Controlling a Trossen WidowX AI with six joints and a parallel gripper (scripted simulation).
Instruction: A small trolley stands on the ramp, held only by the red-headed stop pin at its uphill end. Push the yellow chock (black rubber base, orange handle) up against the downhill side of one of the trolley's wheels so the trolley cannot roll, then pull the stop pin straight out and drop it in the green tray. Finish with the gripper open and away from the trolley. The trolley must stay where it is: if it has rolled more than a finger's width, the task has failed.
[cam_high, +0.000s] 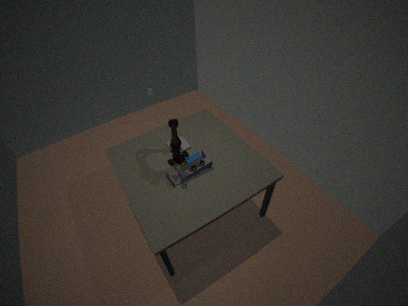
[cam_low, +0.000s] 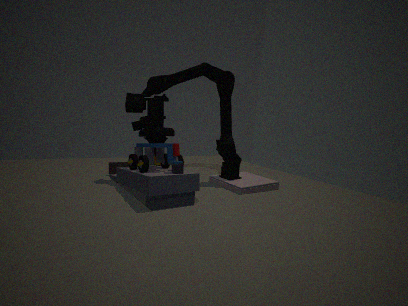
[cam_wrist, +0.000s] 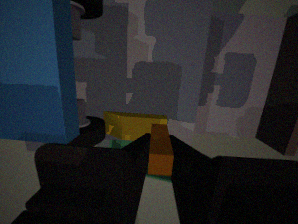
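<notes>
The yellow chock lies 2 cm to the left of my gripper tip and 1 cm below it. Also, from my gripper tip: grey ramp (12 cm to the left, 5 cm below, 5 cm ahead); green tray (10 cm below, 7 cm behind, 2 cm to the left); blue trolley (12 cm to the left, 5 cm ahead, 2 cm above).
</notes>
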